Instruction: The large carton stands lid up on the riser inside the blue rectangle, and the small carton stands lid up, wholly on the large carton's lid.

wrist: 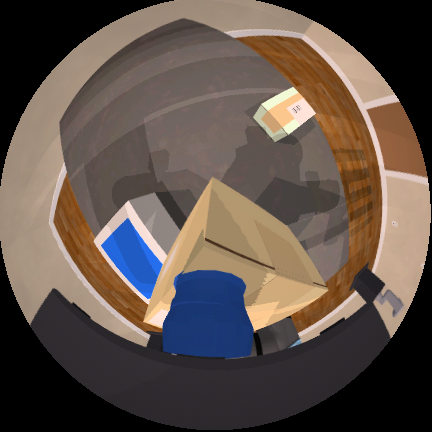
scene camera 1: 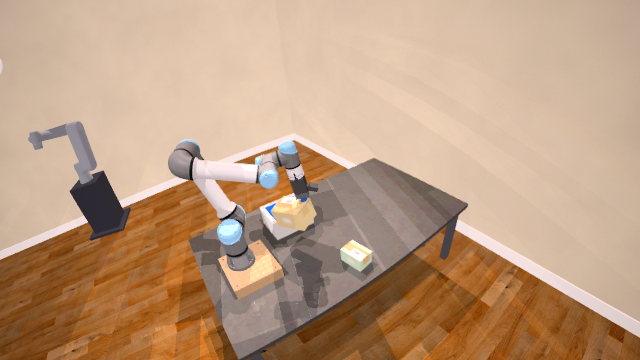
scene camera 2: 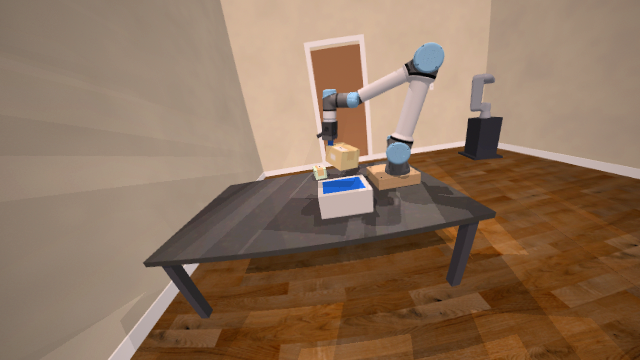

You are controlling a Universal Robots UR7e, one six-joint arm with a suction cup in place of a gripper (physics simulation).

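The large tan carton (scene camera 1: 295,215) (scene camera 2: 343,157) (wrist: 250,245) hangs in the air, tilted, with a pale label on its upper side. My suction gripper (scene camera 1: 303,200) (scene camera 2: 330,143) (wrist: 212,280) is shut on it near one edge of its top. The white riser (scene camera 1: 280,231) (scene camera 2: 345,204) (wrist: 152,215) stands on the table, with the blue rectangle (scene camera 1: 270,210) (scene camera 2: 344,185) (wrist: 132,255) on top. The carton partly covers the riser in scene camera 1; in scene camera 2 it shows above and behind it. The small pale green carton (scene camera 1: 356,256) (scene camera 2: 320,172) (wrist: 282,117) stands on the table, apart from the riser, with tape and label on top.
The arm's base stands on a wooden block (scene camera 1: 257,286) (scene camera 2: 400,181) on the dark table (scene camera 1: 390,200) (scene camera 2: 240,220) (wrist: 200,100). The small carton is near one long table edge. A grey robot on a black pedestal (scene camera 1: 99,205) (scene camera 2: 483,137) stands on the floor away from the table.
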